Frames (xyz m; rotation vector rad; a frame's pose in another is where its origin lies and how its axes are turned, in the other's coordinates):
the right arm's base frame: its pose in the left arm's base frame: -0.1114 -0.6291 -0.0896 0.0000 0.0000 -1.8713
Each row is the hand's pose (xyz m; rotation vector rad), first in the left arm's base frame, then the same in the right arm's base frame.
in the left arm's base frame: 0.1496 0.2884 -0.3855 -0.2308 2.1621 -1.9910
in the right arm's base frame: -0.9536 -0.0223 -0.2959 -1.4703 0.8591 -0.7449
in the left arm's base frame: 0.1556 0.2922 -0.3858 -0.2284 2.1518 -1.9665
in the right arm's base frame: -0.9590 -0.0177 -0.2962 -1.4704 0.8604 -0.7161
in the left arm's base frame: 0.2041 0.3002 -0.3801 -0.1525 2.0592 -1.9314
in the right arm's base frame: -0.9810 0.0263 -0.2905 -1.3951 0.8771 -0.6267
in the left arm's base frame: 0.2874 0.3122 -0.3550 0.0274 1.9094 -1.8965
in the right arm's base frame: -1.0172 0.1023 -0.2654 -1.2340 0.9371 -0.5104
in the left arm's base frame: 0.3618 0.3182 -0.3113 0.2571 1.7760 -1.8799
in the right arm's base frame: -1.0449 0.1716 -0.2217 -1.0465 1.0330 -0.4370
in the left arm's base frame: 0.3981 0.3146 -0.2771 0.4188 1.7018 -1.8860
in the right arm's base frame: -1.0522 0.2073 -0.1875 -0.9201 1.1050 -0.4227
